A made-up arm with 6 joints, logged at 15 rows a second.
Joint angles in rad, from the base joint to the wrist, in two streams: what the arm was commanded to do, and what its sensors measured. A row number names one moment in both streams.
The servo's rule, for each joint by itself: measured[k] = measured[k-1] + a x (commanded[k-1-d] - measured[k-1]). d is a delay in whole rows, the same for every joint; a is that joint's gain. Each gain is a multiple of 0.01, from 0.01 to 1. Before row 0 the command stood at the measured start. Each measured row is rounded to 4 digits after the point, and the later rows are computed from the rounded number. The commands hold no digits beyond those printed.
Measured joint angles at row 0:
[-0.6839 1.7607 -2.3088 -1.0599 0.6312 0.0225]
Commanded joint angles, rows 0 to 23:
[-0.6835 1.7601 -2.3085 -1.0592 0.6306 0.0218]
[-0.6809 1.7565 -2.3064 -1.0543 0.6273 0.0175]
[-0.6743 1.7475 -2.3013 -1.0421 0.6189 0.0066]
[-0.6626 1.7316 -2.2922 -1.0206 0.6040 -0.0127]
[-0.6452 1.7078 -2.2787 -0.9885 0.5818 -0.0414]
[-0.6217 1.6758 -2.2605 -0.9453 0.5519 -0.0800]
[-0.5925 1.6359 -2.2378 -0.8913 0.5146 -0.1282]
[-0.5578 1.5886 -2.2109 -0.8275 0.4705 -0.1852]
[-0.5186 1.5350 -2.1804 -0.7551 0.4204 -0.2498]
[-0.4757 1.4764 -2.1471 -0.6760 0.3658 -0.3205]
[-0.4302 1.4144 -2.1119 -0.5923 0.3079 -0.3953]
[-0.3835 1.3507 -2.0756 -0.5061 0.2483 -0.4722]
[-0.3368 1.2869 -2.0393 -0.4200 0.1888 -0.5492]
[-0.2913 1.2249 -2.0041 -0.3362 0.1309 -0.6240]
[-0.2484 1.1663 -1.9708 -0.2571 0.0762 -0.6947]
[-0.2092 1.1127 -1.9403 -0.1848 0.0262 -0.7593]
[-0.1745 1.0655 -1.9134 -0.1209 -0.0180 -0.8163]
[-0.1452 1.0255 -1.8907 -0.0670 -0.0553 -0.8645]
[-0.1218 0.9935 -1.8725 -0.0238 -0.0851 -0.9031]
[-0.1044 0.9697 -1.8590 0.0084 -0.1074 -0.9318]
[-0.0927 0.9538 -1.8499 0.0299 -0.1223 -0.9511]
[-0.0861 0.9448 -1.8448 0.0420 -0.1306 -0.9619]
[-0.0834 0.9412 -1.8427 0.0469 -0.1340 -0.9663]
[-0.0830 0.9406 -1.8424 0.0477 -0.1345 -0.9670]
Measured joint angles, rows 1 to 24:
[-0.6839 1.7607 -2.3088 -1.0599 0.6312 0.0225]
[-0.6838 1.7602 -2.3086 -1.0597 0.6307 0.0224]
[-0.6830 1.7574 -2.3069 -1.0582 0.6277 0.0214]
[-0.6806 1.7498 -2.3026 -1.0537 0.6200 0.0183]
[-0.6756 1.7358 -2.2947 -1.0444 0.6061 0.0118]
[-0.6671 1.7142 -2.2825 -1.0287 0.5850 0.0006]
[-0.6544 1.6846 -2.2658 -1.0053 0.5562 -0.0163]
[-0.6371 1.6471 -2.2445 -0.9734 0.5200 -0.0398]
[-0.6149 1.6021 -2.2190 -0.9325 0.4769 -0.0703]
[-0.5879 1.5504 -2.1897 -0.8828 0.4277 -0.1080]
[-0.5565 1.4934 -2.1573 -0.8249 0.3738 -0.1526]
[-0.5211 1.4326 -2.1228 -0.7598 0.3165 -0.2036]
[-0.4826 1.3695 -2.0869 -0.6888 0.2572 -0.2600]
[-0.4418 1.3059 -2.0507 -0.6135 0.1977 -0.3207]
[-0.3997 1.2435 -2.0153 -0.5359 0.1396 -0.3844]
[-0.3573 1.1841 -1.9815 -0.4578 0.0844 -0.4496]
[-0.3158 1.1291 -1.9502 -0.3814 0.0338 -0.5146]
[-0.2762 1.0801 -1.9222 -0.3085 -0.0113 -0.5780]
[-0.2395 1.0381 -1.8983 -0.2409 -0.0496 -0.6382]
[-0.2065 1.0038 -1.8787 -0.1801 -0.0805 -0.6938]
[-0.1779 0.9775 -1.8637 -0.1273 -0.1039 -0.7438]
[-0.1540 0.9593 -1.8532 -0.0833 -0.1199 -0.7873]
[-0.1350 0.9481 -1.8468 -0.0482 -0.1292 -0.8240]
[-0.1206 0.9428 -1.8437 -0.0216 -0.1334 -0.8539]
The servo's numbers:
d 1
a 0.28 0.77 0.76 0.28 0.87 0.21

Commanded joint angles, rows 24 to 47:
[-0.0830 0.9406 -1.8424 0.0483 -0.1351 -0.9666]
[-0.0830 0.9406 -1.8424 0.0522 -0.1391 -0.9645]
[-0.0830 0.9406 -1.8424 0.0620 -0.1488 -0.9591]
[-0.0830 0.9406 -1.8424 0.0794 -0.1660 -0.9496]
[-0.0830 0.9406 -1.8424 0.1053 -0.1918 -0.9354]
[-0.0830 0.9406 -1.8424 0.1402 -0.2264 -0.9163]
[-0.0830 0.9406 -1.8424 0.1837 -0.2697 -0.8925]
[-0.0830 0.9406 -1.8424 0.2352 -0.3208 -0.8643]
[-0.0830 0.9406 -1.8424 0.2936 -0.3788 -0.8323]
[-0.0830 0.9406 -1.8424 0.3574 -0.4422 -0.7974]
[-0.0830 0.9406 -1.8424 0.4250 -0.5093 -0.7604]
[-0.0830 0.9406 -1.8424 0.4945 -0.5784 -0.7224]
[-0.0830 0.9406 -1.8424 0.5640 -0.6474 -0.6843]
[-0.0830 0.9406 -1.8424 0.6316 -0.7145 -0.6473]
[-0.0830 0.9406 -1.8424 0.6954 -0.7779 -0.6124]
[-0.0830 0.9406 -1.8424 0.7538 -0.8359 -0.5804]
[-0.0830 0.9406 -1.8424 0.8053 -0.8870 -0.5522]
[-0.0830 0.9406 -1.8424 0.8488 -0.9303 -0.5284]
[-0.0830 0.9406 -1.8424 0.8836 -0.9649 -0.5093]
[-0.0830 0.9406 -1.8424 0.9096 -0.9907 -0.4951]
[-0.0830 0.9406 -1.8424 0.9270 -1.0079 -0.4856]
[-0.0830 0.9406 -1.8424 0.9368 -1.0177 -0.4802]
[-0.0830 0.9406 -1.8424 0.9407 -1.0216 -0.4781]
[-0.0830 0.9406 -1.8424 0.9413 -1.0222 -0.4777]
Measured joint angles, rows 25 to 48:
[-0.1101 0.9411 -1.8427 -0.0022 -0.1344 -0.8777]
[-0.1025 0.9407 -1.8425 0.0119 -0.1350 -0.8964]
[-0.0970 0.9406 -1.8424 0.0232 -0.1386 -0.9107]
[-0.0931 0.9406 -1.8424 0.0341 -0.1475 -0.9209]
[-0.0903 0.9406 -1.8424 0.0468 -0.1636 -0.9269]
[-0.0883 0.9406 -1.8424 0.0632 -0.1881 -0.9287]
[-0.0868 0.9406 -1.8424 0.0848 -0.2214 -0.9261]
[-0.0857 0.9406 -1.8424 0.1125 -0.2634 -0.9190]
[-0.0849 0.9406 -1.8424 0.1469 -0.3133 -0.9075]
[-0.0844 0.9406 -1.8424 0.1880 -0.3703 -0.8917]
[-0.0840 0.9406 -1.8424 0.2354 -0.4329 -0.8719]
[-0.0837 0.9406 -1.8424 0.2885 -0.4994 -0.8485]
[-0.0835 0.9406 -1.8424 0.3462 -0.5681 -0.8220]
[-0.0834 0.9406 -1.8424 0.4072 -0.6371 -0.7931]
[-0.0833 0.9406 -1.8424 0.4700 -0.7044 -0.7625]
[-0.0832 0.9406 -1.8424 0.5331 -0.7683 -0.7310]
[-0.0831 0.9406 -1.8424 0.5949 -0.8271 -0.6994]
[-0.0831 0.9406 -1.8424 0.6538 -0.8792 -0.6685]
[-0.0831 0.9406 -1.8424 0.7084 -0.9237 -0.6391]
[-0.0831 0.9406 -1.8424 0.7575 -0.9595 -0.6118]
[-0.0831 0.9406 -1.8424 0.8001 -0.9866 -0.5873]
[-0.0831 0.9406 -1.8424 0.8356 -1.0051 -0.5659]
[-0.0831 0.9406 -1.8424 0.8639 -1.0161 -0.5479]
[-0.0831 0.9406 -1.8424 0.8854 -1.0209 -0.5332]

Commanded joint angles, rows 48 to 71:
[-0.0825 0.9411 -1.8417 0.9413 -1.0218 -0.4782]
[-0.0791 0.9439 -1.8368 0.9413 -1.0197 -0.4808]
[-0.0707 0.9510 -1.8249 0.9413 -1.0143 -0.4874]
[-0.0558 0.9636 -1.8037 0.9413 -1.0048 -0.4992]
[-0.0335 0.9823 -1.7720 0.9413 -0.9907 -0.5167]
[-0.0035 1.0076 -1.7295 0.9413 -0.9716 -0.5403]
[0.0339 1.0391 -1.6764 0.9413 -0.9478 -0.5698]
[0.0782 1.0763 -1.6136 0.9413 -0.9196 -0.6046]
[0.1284 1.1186 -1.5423 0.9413 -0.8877 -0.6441]
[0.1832 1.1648 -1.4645 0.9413 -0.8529 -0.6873]
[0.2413 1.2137 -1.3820 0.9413 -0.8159 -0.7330]
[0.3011 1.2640 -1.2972 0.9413 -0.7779 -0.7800]
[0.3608 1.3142 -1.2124 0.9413 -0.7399 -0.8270]
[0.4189 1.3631 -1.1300 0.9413 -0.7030 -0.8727]
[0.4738 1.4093 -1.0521 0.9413 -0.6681 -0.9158]
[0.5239 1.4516 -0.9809 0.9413 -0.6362 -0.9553]
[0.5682 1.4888 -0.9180 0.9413 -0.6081 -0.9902]
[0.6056 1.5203 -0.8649 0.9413 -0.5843 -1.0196]
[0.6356 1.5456 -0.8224 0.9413 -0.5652 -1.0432]
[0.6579 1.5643 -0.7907 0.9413 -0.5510 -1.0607]
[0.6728 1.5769 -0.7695 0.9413 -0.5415 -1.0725]
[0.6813 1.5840 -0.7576 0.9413 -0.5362 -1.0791]
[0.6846 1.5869 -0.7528 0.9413 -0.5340 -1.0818]
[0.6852 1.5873 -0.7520 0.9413 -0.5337 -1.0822]
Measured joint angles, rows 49 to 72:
[-0.0831 0.9406 -1.8424 0.9011 -1.0220 -0.5215]
[-0.0829 0.9410 -1.8419 0.9124 -1.0218 -0.5124]
[-0.0818 0.9432 -1.8380 0.9205 -1.0200 -0.5058]
[-0.0787 0.9492 -1.8280 0.9263 -1.0150 -0.5019]
[-0.0723 0.9603 -1.8095 0.9305 -1.0061 -0.5013]
[-0.0614 0.9772 -1.7810 0.9335 -0.9927 -0.5045]
[-0.0452 1.0006 -1.7419 0.9357 -0.9743 -0.5120]
[-0.0231 1.0302 -1.6921 0.9373 -0.9512 -0.5241]
[0.0053 1.0657 -1.6324 0.9384 -0.9237 -0.5410]
[0.0398 1.1064 -1.5639 0.9392 -0.8924 -0.5627]
[0.0800 1.1514 -1.4884 0.9398 -0.8580 -0.5889]
[0.1252 1.1994 -1.4075 0.9402 -0.8214 -0.6192]
[0.1745 1.2491 -1.3237 0.9405 -0.7836 -0.6530]
[0.2267 1.2992 -1.2391 0.9407 -0.7456 -0.6895]
[0.2805 1.3484 -1.1562 0.9409 -0.7085 -0.7280]
[0.3346 1.3953 -1.0771 0.9410 -0.6734 -0.7674]
[0.3876 1.4387 -1.0040 0.9411 -0.6410 -0.8069]
[0.4382 1.4773 -0.9386 0.9412 -0.6124 -0.8454]
[0.4851 1.5104 -0.8826 0.9412 -0.5880 -0.8820]
[0.5272 1.5375 -0.8368 0.9412 -0.5682 -0.9159]
[0.5638 1.5581 -0.8018 0.9412 -0.5532 -0.9463]
[0.5943 1.5726 -0.7773 0.9412 -0.5430 -0.9728]
[0.6187 1.5814 -0.7623 0.9412 -0.5371 -0.9951]
[0.6372 1.5856 -0.7551 0.9412 -0.5344 -1.0133]

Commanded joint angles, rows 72 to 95:
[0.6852 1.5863 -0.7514 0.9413 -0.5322 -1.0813]
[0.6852 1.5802 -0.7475 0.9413 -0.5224 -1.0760]
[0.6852 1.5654 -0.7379 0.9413 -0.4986 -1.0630]
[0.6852 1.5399 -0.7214 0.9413 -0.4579 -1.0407]
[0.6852 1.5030 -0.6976 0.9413 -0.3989 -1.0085]
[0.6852 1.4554 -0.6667 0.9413 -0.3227 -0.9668]
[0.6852 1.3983 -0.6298 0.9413 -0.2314 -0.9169]
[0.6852 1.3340 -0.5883 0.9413 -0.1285 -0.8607]
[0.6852 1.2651 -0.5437 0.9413 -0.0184 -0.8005]
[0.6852 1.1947 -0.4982 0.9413 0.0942 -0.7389]
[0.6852 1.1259 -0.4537 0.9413 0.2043 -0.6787]
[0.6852 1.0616 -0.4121 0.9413 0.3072 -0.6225]
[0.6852 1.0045 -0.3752 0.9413 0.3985 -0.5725]
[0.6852 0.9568 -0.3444 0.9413 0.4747 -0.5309]
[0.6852 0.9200 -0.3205 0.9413 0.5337 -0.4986]
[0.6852 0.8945 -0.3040 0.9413 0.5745 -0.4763]
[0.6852 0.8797 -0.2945 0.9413 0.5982 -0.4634]
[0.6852 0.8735 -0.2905 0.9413 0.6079 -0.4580]
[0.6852 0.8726 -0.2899 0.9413 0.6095 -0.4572]
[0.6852 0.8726 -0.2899 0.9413 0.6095 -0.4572]
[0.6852 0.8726 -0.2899 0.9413 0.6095 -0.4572]
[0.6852 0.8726 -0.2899 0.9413 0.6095 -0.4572]
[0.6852 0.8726 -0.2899 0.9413 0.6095 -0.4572]
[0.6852 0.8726 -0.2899 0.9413 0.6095 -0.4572]
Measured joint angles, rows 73 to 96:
[0.6506 1.5869 -0.7527 0.9412 -0.5338 -1.0278]
[0.6603 1.5864 -0.7517 0.9412 -0.5324 -1.0390]
[0.6673 1.5816 -0.7485 0.9412 -0.5237 -1.0468]
[0.6723 1.5691 -0.7404 0.9412 -0.5019 -1.0502]
[0.6759 1.5466 -0.7260 0.9412 -0.4636 -1.0482]
[0.6785 1.5130 -0.7044 0.9412 -0.4073 -1.0399]
[0.6804 1.4686 -0.6757 0.9412 -0.3337 -1.0245]
[0.6817 1.4145 -0.6408 0.9412 -0.2447 -1.0019]
[0.6827 1.3525 -0.6009 0.9412 -0.1436 -0.9722]
[0.6834 1.2852 -0.5574 0.9412 -0.0347 -0.9361]
[0.6839 1.2155 -0.5124 0.9412 0.0774 -0.8947]
[0.6843 1.1465 -0.4678 0.9412 0.1878 -0.8493]
[0.6846 1.0811 -0.4255 0.9412 0.2917 -0.8017]
[0.6848 1.0221 -0.3873 0.9412 0.3846 -0.7536]
[0.6849 0.9718 -0.3547 0.9412 0.4630 -0.7068]
[0.6850 0.9319 -0.3287 0.9412 0.5245 -0.6631]
[0.6851 0.9031 -0.3099 0.9412 0.5680 -0.6239]
[0.6851 0.8851 -0.2982 0.9412 0.5943 -0.5902]
[0.6851 0.8762 -0.2923 0.9412 0.6061 -0.5624]
[0.6851 0.8734 -0.2905 0.9412 0.6091 -0.5403]
[0.6851 0.8728 -0.2900 0.9412 0.6094 -0.5228]
[0.6851 0.8726 -0.2899 0.9412 0.6095 -0.5090]
[0.6851 0.8726 -0.2899 0.9412 0.6095 -0.4981]
[0.6851 0.8726 -0.2899 0.9412 0.6095 -0.4895]

